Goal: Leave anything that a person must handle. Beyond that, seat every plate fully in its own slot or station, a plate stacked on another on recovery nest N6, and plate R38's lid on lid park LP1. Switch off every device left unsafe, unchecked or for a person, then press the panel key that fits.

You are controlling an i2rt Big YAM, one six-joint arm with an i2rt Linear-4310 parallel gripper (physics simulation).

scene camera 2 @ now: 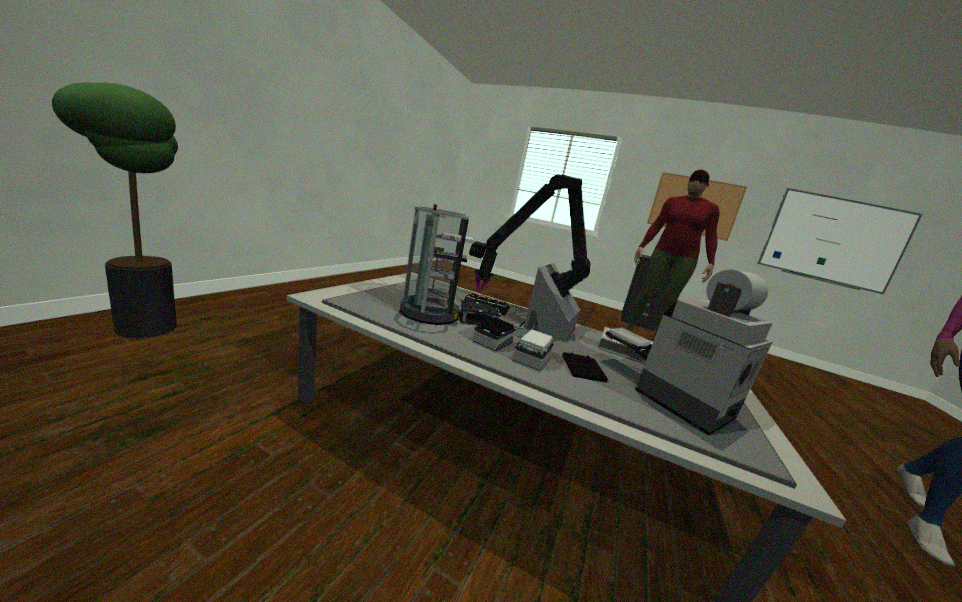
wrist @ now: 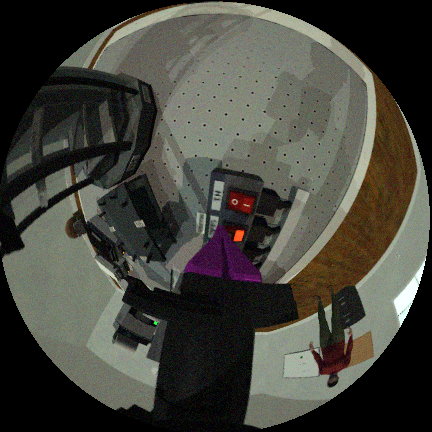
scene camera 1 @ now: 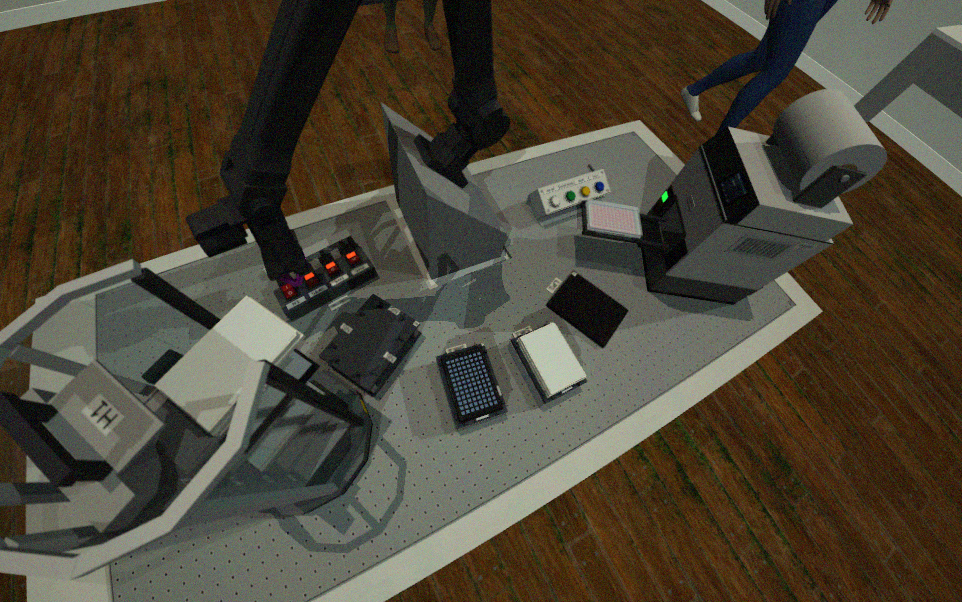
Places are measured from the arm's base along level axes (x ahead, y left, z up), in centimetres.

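Pixels of known places: gripper, fingertip midpoint: (scene camera 2: 478, 291) (wrist: 218, 228) (scene camera 1: 298, 285); arm's base at its link origin: (scene camera 2: 558, 285) (scene camera 1: 439, 164).
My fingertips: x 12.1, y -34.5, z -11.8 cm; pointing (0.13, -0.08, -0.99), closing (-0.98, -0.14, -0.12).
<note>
Ahead of a thing's pixels: the offset from my fingertips to its top centre. "*": to the spot under its first point.
My gripper (scene camera 1: 295, 281) (scene camera 2: 482, 285) (wrist: 218, 228) is shut and empty, purple fingertips together, pointing down over the near-left end of the black switch strip (scene camera 1: 327, 283) (scene camera 2: 485, 305) (wrist: 237, 176). The H1 rocker @(dx -1.4, dy -2.8, dz -2.4 cm) (scene camera 1: 288, 291) (wrist: 241, 202) is unlit red. The neighbouring rocker @(dx -2.7, dy +2.0, dz -2.5 cm) (scene camera 1: 309, 278) (wrist: 239, 235), beside the fingertips, glows orange; two more glow in scene view 1. Contact cannot be told. A pink-welled plate @(dx +7.4, dy +70.8, dz +5.3 cm) (scene camera 1: 614, 219) lies on the sealer's tray. A blue-welled dark plate @(dx +30.4, dy +26.6, dz -0.8 cm) (scene camera 1: 471, 383) and a white plate @(dx +31.5, dy +43.1, dz +0.5 cm) (scene camera 1: 551, 359) (scene camera 2: 534, 340) sit on nests. The button panel @(dx -8.8, dy +71.0, dz +0.6 cm) (scene camera 1: 571, 193) has white, green, yellow and blue keys.
The glass-walled tower @(dx +28.3, dy -6.2, dz +37.1 cm) (scene camera 2: 434, 262) stands left of the strip, holding plates on shelves. A dark station @(dx +15.5, dy +11.0, dz -0.2 cm) (scene camera 1: 372, 344) (wrist: 132, 220) lies before the strip. A black flat pad @(* dx +22.7, dy +59.1, dz -6.3 cm) (scene camera 1: 586, 308) (scene camera 2: 585, 367) lies near the boxy sealer @(dx +19.6, dy +94.0, dz +37.9 cm) (scene camera 1: 744, 234) (scene camera 2: 709, 362). The grey arm pedestal (scene camera 1: 454, 227) rises behind.
</note>
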